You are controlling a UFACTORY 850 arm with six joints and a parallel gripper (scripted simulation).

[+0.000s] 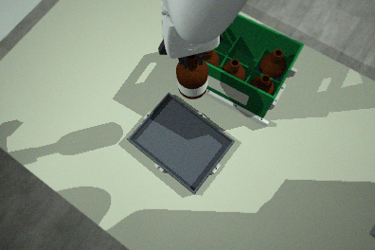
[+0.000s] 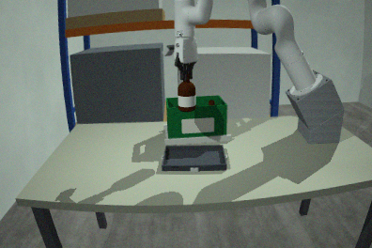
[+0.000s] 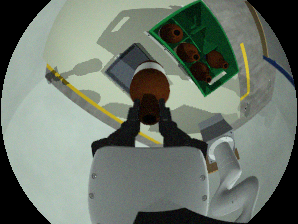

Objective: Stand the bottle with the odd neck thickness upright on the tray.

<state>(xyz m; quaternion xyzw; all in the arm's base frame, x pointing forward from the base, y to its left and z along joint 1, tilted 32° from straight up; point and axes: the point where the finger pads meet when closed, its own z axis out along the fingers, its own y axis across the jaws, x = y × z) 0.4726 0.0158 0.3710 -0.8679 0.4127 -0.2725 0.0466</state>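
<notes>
My gripper is now 320 mm above the dark grey tray and 100 mm to the right of it. Also, from my hand: green crate (250 mm below, 160 mm to the right, 80 mm behind).
</notes>
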